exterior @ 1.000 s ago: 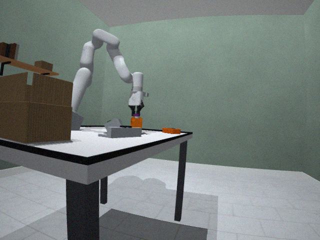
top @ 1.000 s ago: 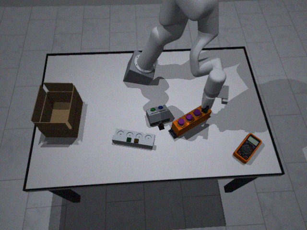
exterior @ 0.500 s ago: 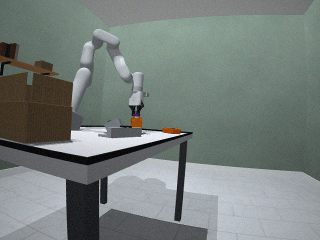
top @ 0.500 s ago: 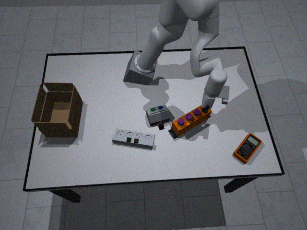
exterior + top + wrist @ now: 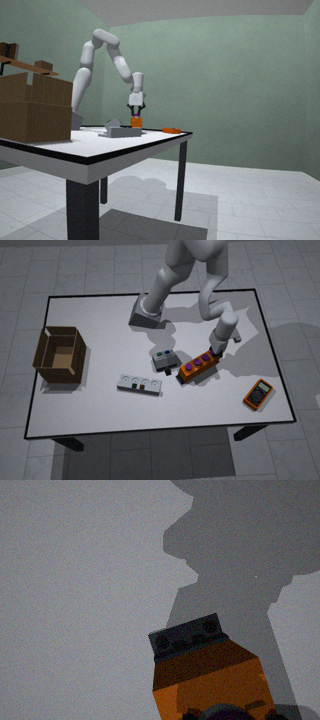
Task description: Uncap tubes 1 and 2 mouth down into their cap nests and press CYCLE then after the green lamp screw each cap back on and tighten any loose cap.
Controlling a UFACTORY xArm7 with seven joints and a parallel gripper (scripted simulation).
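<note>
My hand is 20 mm above the tube 1. The rest, counted from my hand: blue key 20 mm behind, 240 mm to the right, 60 mm below; purple cap 30 mm ahead, 40 mm to the right, 20 mm below; grey key housing 10 mm ahead, 260 mm to the right, 80 mm below.
</note>
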